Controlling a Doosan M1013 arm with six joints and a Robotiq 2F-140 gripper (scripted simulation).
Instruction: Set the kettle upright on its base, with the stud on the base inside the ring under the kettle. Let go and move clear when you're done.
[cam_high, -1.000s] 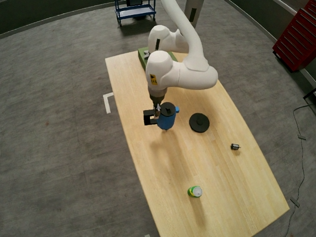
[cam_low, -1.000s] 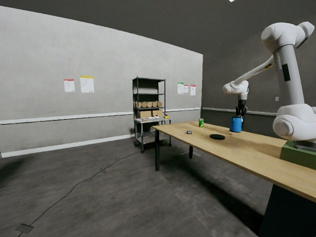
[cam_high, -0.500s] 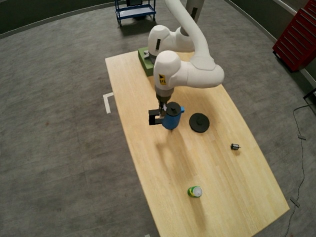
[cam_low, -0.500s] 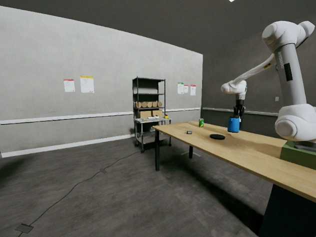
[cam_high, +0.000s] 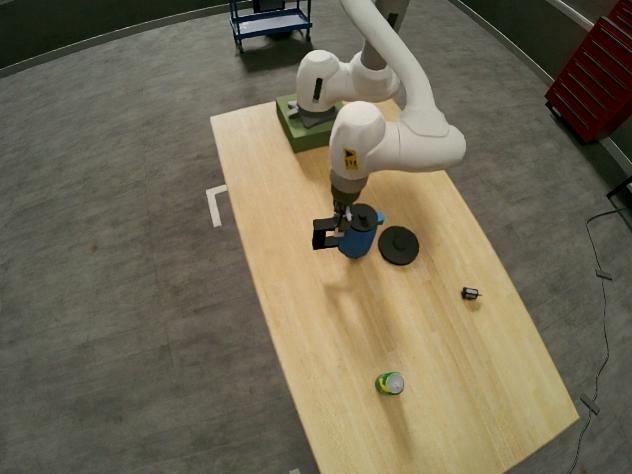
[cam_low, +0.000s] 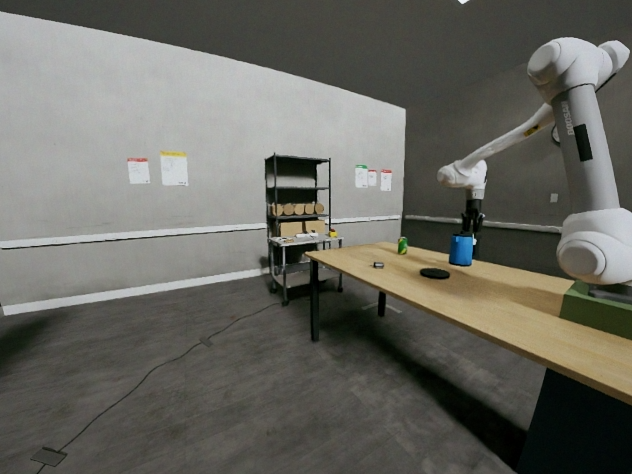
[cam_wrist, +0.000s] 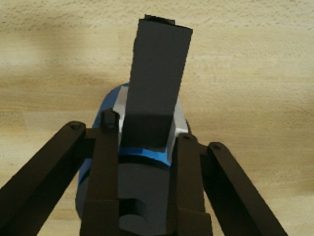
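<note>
My gripper is now 10 mm short of the blue kettle, 30 mm to the right of it and 50 mm above it. The rest, counted from my hand: green can: 470 mm ahead, 80 mm to the right, 130 mm below; then round black base: 90 mm ahead, 220 mm to the left, 180 mm below.
</note>
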